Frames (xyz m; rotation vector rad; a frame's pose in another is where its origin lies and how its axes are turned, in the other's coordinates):
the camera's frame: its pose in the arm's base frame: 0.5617 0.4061 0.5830 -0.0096 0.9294 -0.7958
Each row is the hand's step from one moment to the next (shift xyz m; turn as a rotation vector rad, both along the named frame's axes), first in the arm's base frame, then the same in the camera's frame.
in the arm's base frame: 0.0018 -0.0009 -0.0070 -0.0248 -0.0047 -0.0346
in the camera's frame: 0.0061 0.0028 -0.0028 0.0190 -0.0069 -0.0377
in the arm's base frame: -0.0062 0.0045 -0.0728 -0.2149 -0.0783 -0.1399
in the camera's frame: 0.0469 0.0237 -0.0510 0.0745 -0.1404 -0.2159
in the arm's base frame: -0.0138 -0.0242 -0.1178 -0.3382 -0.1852 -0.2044
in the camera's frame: 0.0939 0.0134 -0.0752 0.1442 -0.2709 -0.3103
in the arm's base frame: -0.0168 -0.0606 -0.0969 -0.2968 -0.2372 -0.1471
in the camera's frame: 0.1005 -0.0216 -0.0528 0.1496 -0.3023 -0.2285
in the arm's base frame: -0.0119 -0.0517 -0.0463 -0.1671 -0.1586 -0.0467
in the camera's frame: 0.0607 -0.0291 -0.0207 0.0740 -0.2003 -0.0983
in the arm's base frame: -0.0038 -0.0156 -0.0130 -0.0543 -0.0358 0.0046
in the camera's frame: 0.0176 -0.0092 -0.0058 0.0003 -0.0603 -0.0247
